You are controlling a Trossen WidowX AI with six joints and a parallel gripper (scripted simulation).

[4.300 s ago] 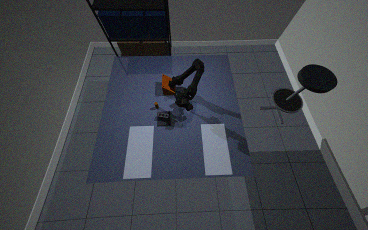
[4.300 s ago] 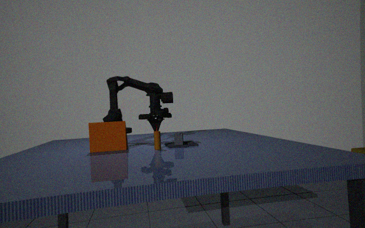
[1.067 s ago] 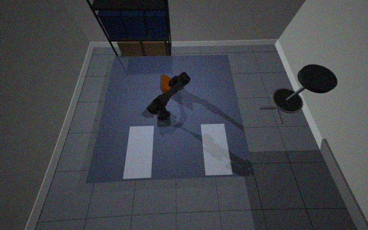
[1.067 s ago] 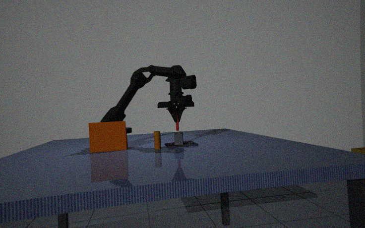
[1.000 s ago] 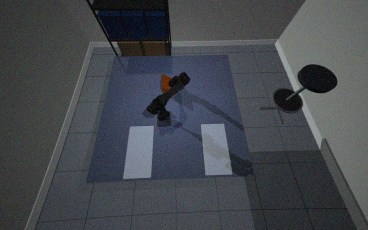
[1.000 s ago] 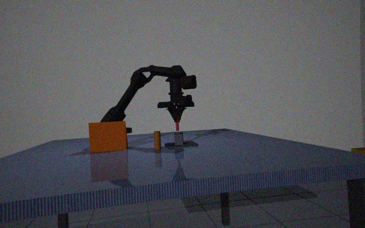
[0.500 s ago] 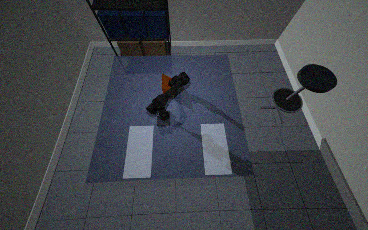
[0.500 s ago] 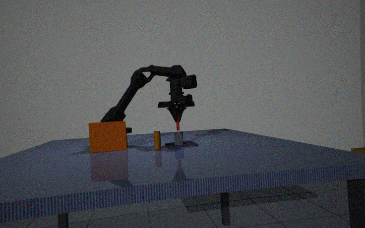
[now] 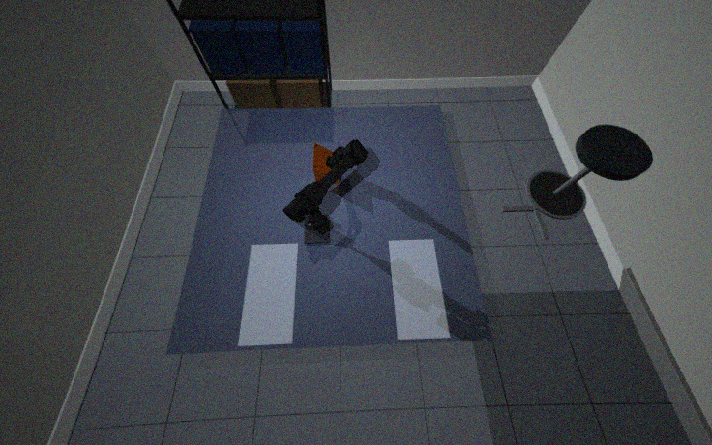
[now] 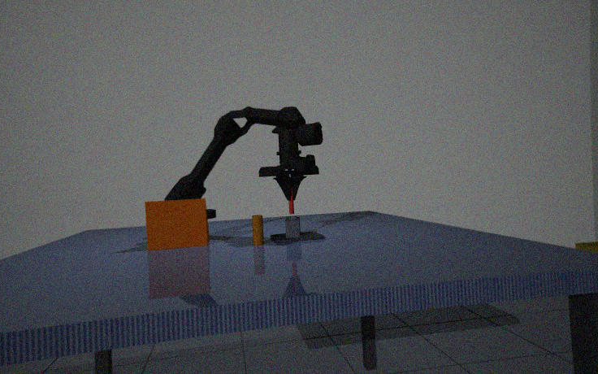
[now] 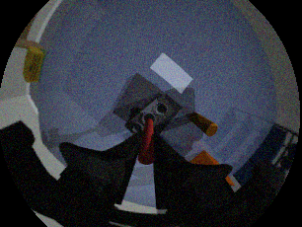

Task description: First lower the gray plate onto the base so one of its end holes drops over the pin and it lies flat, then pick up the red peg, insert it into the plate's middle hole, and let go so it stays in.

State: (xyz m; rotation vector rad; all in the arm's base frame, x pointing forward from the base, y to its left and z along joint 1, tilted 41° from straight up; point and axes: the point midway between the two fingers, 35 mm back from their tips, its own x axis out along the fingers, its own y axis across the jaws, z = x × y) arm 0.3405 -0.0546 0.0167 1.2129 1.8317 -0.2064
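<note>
Now: gripper tip 7 cm above the gray plate. From my gripper tip the other things lie so: red peg (right at my gripper tip); dark base (10 cm below, 2 cm to the left, 1 cm ahead); orange cylinder (10 cm behind, 8 cm to the right, 7 cm below).
</note>
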